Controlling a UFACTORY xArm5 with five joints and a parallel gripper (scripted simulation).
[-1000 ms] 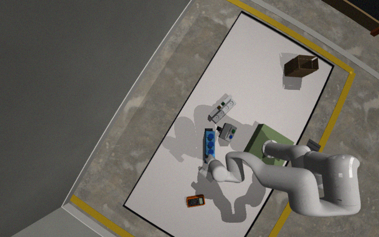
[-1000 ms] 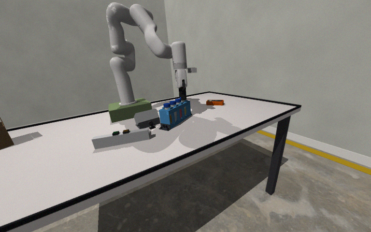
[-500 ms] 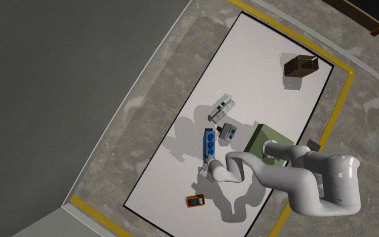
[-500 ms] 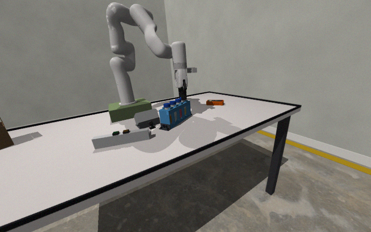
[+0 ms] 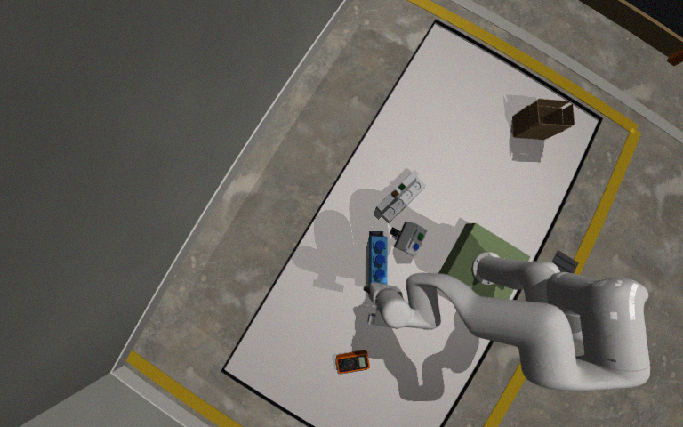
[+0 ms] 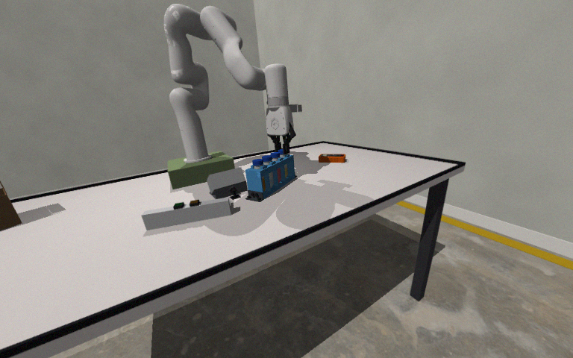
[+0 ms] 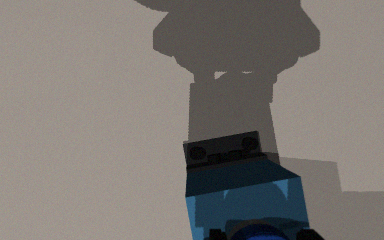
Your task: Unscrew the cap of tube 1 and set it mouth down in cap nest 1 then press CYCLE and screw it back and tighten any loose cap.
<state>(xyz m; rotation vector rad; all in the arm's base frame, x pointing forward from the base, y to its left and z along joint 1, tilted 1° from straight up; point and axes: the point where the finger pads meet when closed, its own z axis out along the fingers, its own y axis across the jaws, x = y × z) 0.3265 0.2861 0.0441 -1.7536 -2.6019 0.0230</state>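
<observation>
The blue cap is 10 mm below my hand. Round my hand: green key: 250 mm to the right, 60 mm below, 40 mm behind; then grey key housing: 230 mm to the right, 80 mm below, 30 mm behind; then blue key: 210 mm to the right, 60 mm below, 50 mm behind.
</observation>
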